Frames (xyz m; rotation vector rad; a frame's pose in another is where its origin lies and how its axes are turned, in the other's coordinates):
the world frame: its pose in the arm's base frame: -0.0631 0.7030 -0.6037 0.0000 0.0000 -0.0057
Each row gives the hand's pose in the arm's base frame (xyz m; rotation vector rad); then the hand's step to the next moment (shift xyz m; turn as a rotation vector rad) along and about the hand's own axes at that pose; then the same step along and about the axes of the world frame.
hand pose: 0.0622 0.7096 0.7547 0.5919 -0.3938 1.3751
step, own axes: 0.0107 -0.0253 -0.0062 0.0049 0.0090 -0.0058
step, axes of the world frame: 0.0261 0.0102 -0.0027 -0.0085 0.0081 -0.0003
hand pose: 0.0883 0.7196 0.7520 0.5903 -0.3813 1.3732
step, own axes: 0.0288 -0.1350 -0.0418 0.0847 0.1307 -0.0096
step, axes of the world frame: 0.1337 0.0368 -0.0395 -0.1152 0.0841 0.0634
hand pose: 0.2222 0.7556 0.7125 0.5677 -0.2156 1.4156
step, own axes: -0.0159 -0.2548 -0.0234 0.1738 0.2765 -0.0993
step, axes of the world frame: 0.2399 -0.0135 -0.0894 -0.2596 0.2121 0.0644
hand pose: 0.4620 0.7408 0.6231 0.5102 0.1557 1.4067
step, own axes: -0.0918 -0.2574 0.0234 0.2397 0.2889 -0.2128
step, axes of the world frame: 0.2258 -0.1128 -0.1074 -0.3052 0.3046 -0.0177
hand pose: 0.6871 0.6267 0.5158 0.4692 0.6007 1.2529
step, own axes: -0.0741 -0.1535 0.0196 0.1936 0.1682 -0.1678
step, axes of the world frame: 0.1113 -0.1102 -0.0701 -0.1960 0.2297 -0.0524
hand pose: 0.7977 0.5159 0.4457 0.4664 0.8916 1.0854
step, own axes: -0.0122 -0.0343 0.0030 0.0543 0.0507 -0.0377
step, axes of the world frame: 0.0195 -0.0251 -0.0180 -0.0494 0.0668 -0.0067
